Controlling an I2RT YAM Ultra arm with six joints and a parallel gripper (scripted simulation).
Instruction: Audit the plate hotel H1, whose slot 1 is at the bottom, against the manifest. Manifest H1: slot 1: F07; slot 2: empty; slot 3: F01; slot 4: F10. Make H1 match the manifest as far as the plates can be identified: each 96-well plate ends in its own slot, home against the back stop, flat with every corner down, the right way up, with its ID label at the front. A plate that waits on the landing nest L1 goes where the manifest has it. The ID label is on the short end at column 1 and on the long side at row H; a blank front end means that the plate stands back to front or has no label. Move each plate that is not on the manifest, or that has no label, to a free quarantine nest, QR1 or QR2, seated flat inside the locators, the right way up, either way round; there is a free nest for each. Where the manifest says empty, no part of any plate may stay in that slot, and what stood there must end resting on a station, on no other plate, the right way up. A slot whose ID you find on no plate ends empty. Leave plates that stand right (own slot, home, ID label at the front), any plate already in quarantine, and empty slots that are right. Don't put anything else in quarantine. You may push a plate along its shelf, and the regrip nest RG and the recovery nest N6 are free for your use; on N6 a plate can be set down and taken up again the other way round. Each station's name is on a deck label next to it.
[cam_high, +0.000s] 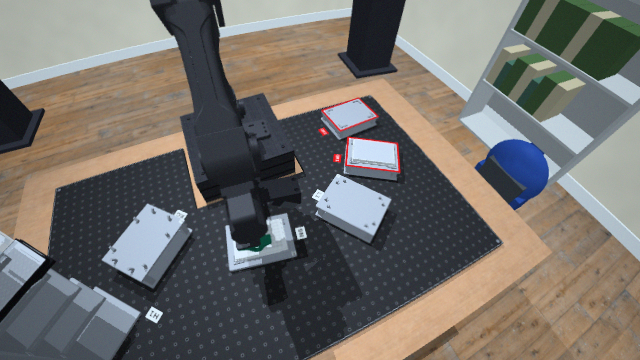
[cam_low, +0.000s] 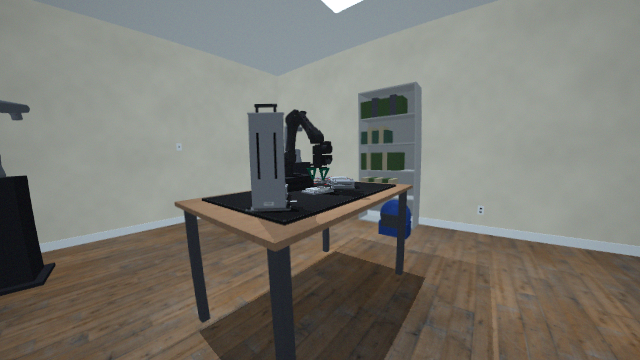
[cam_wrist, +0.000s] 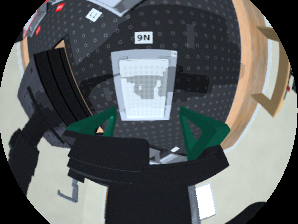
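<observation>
The N6 label is 11 cm to the left of my hand and 8 cm below it. Round my hand: plate hotel H1 (43 cm to the right, 12 cm ahead, 11 cm above); H1 deck label (27 cm to the right, 9 cm ahead, 8 cm below); red-framed quarantine nest (40 cm to the left, 35 cm behind, 5 cm below).
</observation>
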